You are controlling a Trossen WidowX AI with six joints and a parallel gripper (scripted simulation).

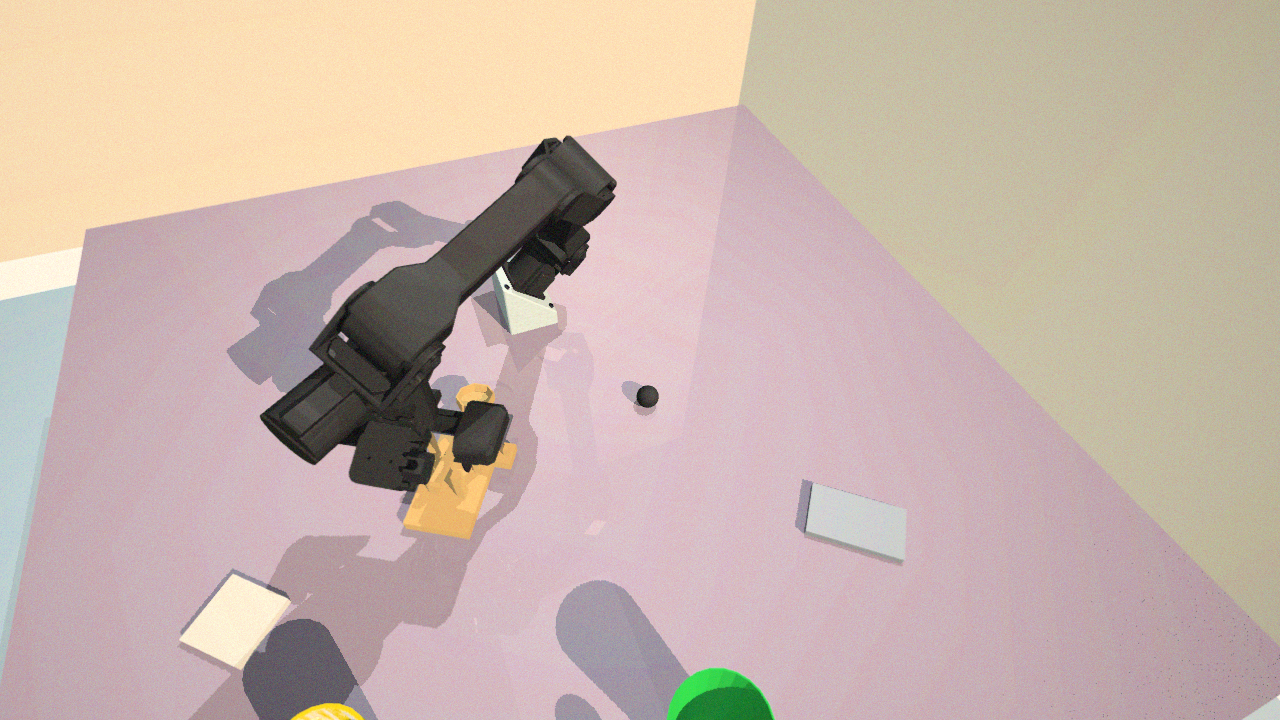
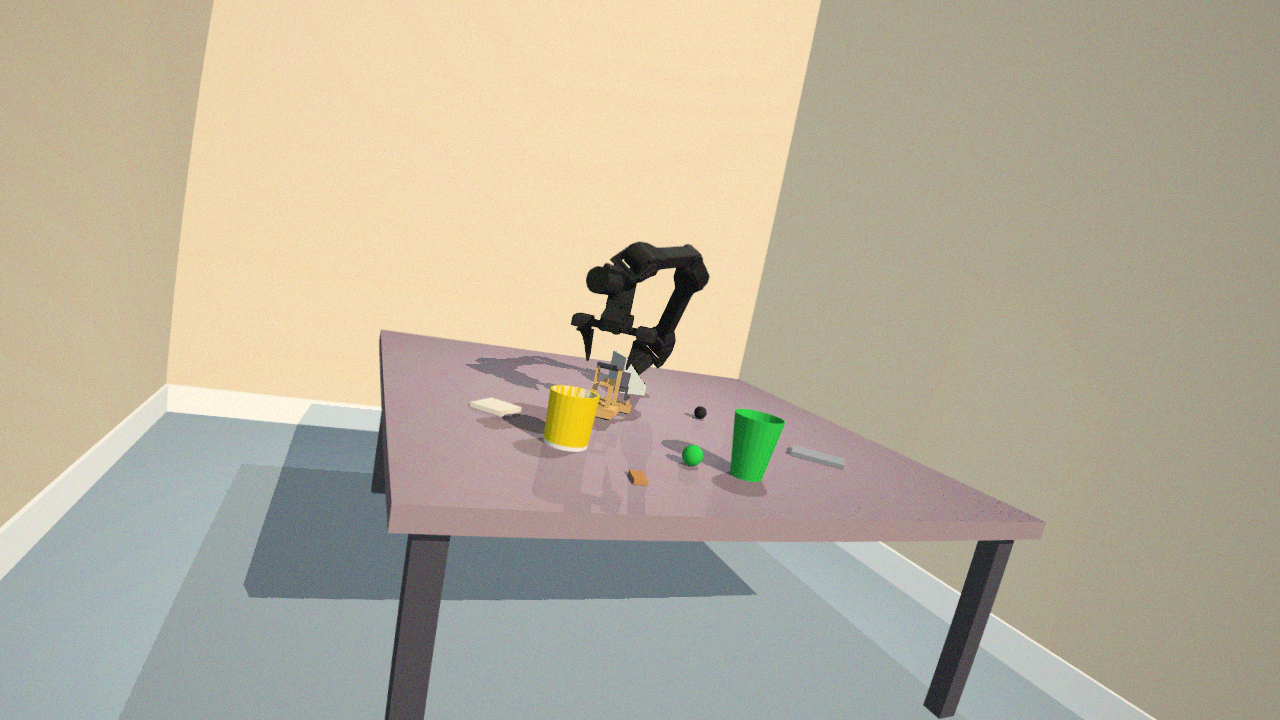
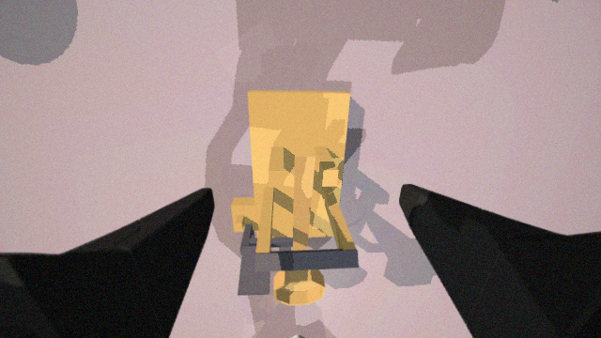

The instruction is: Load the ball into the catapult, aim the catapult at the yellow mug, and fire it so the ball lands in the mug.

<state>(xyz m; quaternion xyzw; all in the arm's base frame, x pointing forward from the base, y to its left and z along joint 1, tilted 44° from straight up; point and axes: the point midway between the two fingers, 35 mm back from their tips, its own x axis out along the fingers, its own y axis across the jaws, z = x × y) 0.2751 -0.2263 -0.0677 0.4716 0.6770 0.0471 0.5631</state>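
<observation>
Right now the black ball is 300 mm to the left of my gripper tip, 100 mm below it and 30 mm behind it. From my gripper tip the other things lie so: cream slab 240 mm to the right, 110 mm below, 30 mm ahead; yellow mug 230 mm ahead, 160 mm to the right, 90 mm below; wooden catapult 60 mm to the left, 60 mm below, 50 mm behind.
</observation>
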